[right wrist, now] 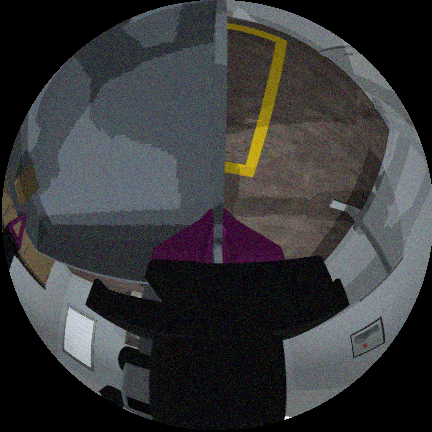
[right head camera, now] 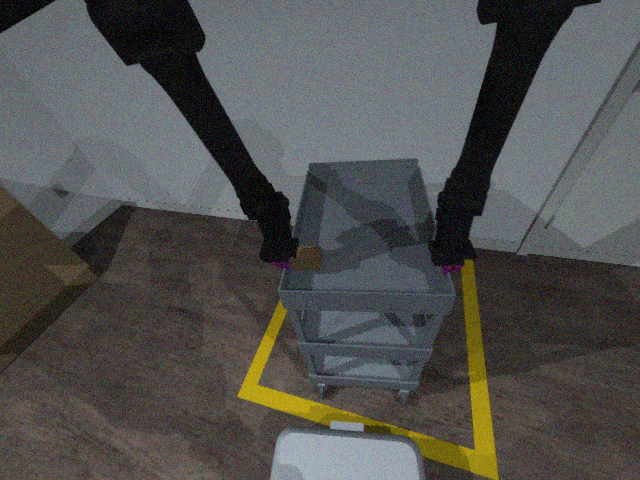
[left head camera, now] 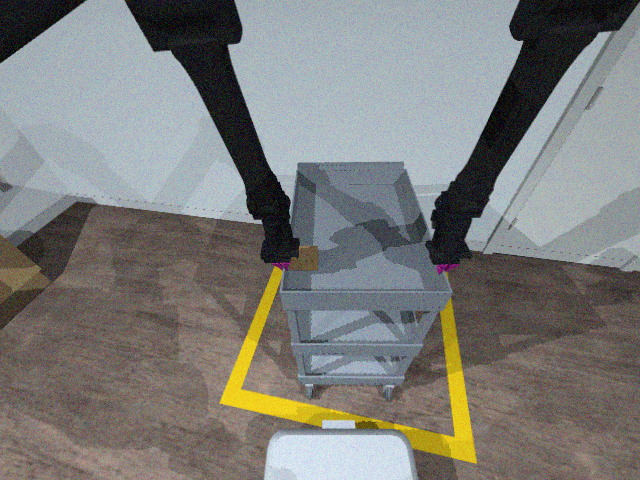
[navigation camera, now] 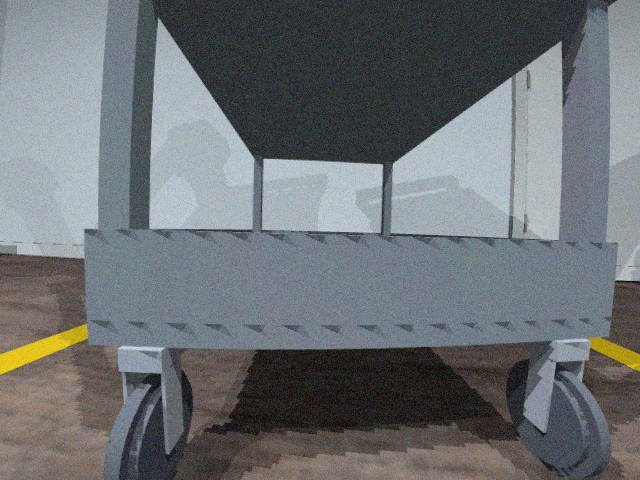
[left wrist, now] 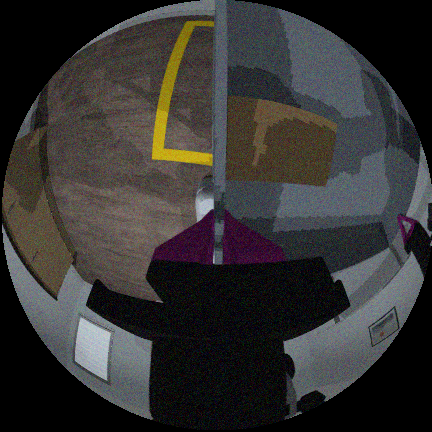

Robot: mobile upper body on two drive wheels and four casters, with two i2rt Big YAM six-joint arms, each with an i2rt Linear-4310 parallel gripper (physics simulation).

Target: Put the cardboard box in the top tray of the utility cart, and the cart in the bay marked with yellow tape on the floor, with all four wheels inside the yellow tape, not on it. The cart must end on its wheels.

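Observation:
The grey three-tier utility cart (left head camera: pixel 361 281) stands upright on its wheels inside the yellow tape bay (left head camera: pixel 347 419). Its near wheels (left head camera: pixel 310 391) sit just beyond the front tape line. A small brown cardboard box (left head camera: pixel 305 258) lies in the top tray, at its near left corner; it also shows in the left wrist view (left wrist: pixel 282 142). My left gripper (left head camera: pixel 281 263) is shut on the tray's left rim (left wrist: pixel 219 120). My right gripper (left head camera: pixel 448 268) is shut on the tray's right rim (right wrist: pixel 219 120). The far wheels are hidden.
A pale wall (left head camera: pixel 347 95) stands right behind the cart. A door frame (left head camera: pixel 523 205) is at the far right. My white base (left head camera: pixel 339 454) is at the bottom, over the front tape line. Brown cardboard (left wrist: pixel 28 209) shows at the left edge of the left wrist view.

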